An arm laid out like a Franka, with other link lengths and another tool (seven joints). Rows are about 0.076 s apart.
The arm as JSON. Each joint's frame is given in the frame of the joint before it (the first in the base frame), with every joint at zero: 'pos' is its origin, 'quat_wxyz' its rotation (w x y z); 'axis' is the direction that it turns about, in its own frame. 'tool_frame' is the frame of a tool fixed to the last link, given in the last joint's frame.
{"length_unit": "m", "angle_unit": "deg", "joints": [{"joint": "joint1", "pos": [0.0, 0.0, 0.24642], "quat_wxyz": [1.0, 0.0, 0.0, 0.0], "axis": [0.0, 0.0, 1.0]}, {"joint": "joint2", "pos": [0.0, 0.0, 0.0], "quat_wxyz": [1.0, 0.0, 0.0, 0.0], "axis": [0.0, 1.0, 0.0]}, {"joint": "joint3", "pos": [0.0, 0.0, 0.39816], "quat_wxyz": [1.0, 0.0, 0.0, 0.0], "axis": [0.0, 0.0, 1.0]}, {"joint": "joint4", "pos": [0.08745, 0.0, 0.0], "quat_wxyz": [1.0, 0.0, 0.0, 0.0], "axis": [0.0, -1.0, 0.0]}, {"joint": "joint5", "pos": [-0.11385, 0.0, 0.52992], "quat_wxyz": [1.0, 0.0, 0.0, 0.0], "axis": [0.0, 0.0, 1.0]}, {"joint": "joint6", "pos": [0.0, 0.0, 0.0], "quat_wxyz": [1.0, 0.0, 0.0, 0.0], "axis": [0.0, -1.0, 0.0]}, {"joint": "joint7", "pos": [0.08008, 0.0, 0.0], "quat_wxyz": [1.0, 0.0, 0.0, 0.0], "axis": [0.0, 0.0, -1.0]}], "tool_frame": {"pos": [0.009, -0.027, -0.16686], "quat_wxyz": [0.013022, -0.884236, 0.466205, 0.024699]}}
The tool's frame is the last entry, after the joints.
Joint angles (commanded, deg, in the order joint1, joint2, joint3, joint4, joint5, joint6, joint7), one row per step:
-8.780 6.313 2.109 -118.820 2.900 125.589 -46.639
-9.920 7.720 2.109 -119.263 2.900 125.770 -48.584
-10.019 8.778 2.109 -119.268 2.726 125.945 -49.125
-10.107 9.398 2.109 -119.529 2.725 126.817 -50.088
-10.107 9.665 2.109 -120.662 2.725 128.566 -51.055
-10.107 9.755 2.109 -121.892 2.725 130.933 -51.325
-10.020 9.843 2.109 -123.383 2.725 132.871 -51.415
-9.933 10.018 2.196 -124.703 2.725 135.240 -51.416
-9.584 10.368 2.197 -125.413 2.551 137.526 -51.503
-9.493 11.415 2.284 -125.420 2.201 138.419 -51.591
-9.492 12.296 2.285 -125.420 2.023 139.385 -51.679
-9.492 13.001 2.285 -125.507 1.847 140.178 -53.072
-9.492 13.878 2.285 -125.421 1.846 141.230 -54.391
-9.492 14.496 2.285 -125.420 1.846 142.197 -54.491
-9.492 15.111 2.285 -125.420 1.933 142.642 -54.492
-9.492 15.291 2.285 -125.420 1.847 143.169 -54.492
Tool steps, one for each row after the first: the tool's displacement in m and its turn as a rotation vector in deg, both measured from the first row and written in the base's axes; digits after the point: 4 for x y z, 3 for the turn. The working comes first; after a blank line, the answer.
Tool pose at each row, in the base's axes (x y z in m, rotation vector in deg; the steps are taken from these numbers as rounded here):
0.7305 -0.0939 0.2543 -174.862 26.524 4.259
0.7265 -0.1073 0.2320 -174.957 25.361 6.730
0.7266 -0.1086 0.2187 -175.127 24.586 8.087
0.7270 -0.1095 0.2096 -175.311 23.302 8.071
0.7239 -0.1088 0.1978 -175.570 21.924 7.508
0.7216 -0.1087 0.1885 -175.757 21.634 5.890
0.7159 -0.1069 0.1760 -175.863 21.471 5.341
0.7124 -0.1046 0.1652 -175.990 21.324 4.000
0.7134 -0.1006 0.1582 -176.323 20.584 2.124
0.7145 -0.0988 0.1467 -176.622 19.871 2.388
0.7157 -0.0990 0.1375 -176.774 19.593 2.260
0.7161 -0.0985 0.1294 -177.185 17.298 2.240
0.7183 -0.0983 0.1212 -177.433 15.308 1.810
0.7197 -0.0985 0.1153 -177.466 15.192 1.265
0.7195 -0.0984 0.1084 -177.378 15.312 1.522
0.7205 -0.0986 0.1072 -177.464 15.234 0.989

-0.0040 -0.0134 -0.0223 0.256 1.559 0.796
-0.0039 -0.0147 -0.0356 0.284 2.427 1.334
-0.0035 -0.0156 -0.0447 0.292 2.392 2.173
-0.0066 -0.0149 -0.0565 0.200 2.012 3.070
-0.0089 -0.0148 -0.0658 -0.042 0.982 3.246
-0.0146 -0.0130 -0.0783 -0.160 0.637 3.351
-0.0181 -0.0107 -0.0891 -0.361 -0.213 3.434
-0.0171 -0.0067 -0.0961 -0.742 -1.396 3.907
-0.0160 -0.0049 -0.1076 -0.923 -1.211 4.395
-0.0148 -0.0051 -0.1168 -1.049 -1.281 4.585
-0.0144 -0.0046 -0.1249 -1.188 -1.314 6.085
-0.0122 -0.0044 -0.1331 -1.262 -1.617 7.368
-0.0108 -0.0046 -0.1390 -1.331 -1.963 7.436
-0.0110 -0.0045 -0.1459 -1.233 -1.808 7.356
-0.0100 -0.0047 -0.1471 -1.358 -2.138 7.404

